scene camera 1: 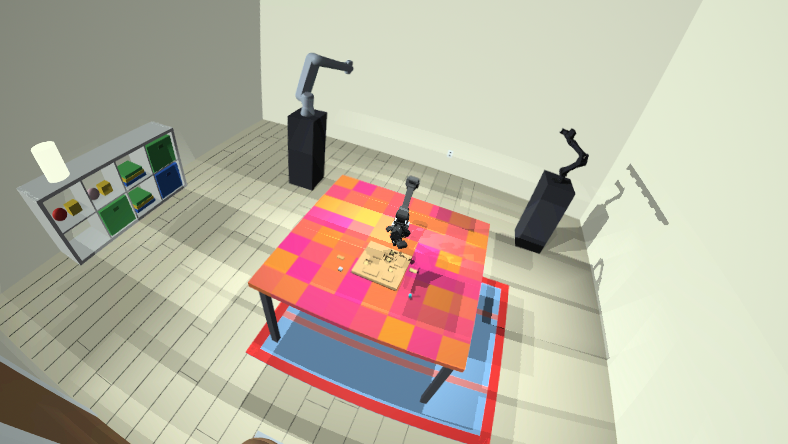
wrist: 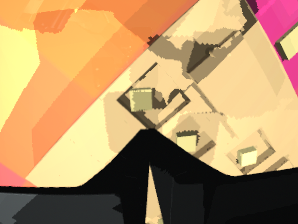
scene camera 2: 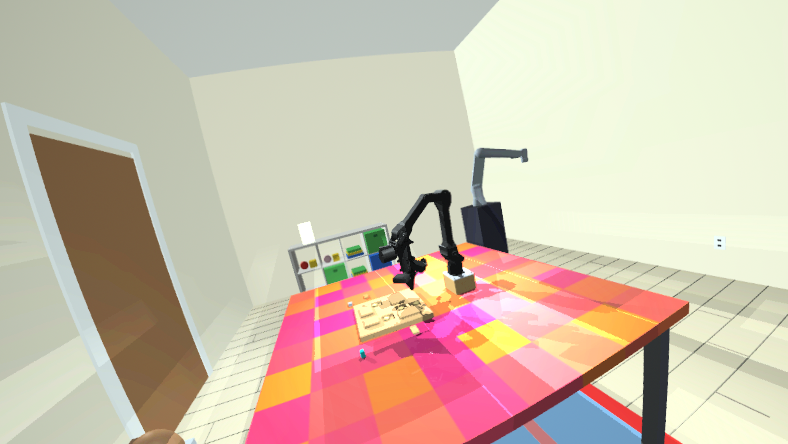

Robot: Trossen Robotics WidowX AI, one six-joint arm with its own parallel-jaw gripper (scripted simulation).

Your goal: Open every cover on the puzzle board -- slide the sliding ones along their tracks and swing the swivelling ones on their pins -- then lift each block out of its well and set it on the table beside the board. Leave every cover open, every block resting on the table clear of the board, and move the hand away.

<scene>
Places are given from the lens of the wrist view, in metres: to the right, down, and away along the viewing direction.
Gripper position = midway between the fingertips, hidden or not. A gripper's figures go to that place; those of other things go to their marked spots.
my gripper (wrist: 147, 135): 0.00, 0.01, 0.10
tan wooden puzzle board (wrist: 108, 124): -0.04, 0.01, 0.16
</scene>
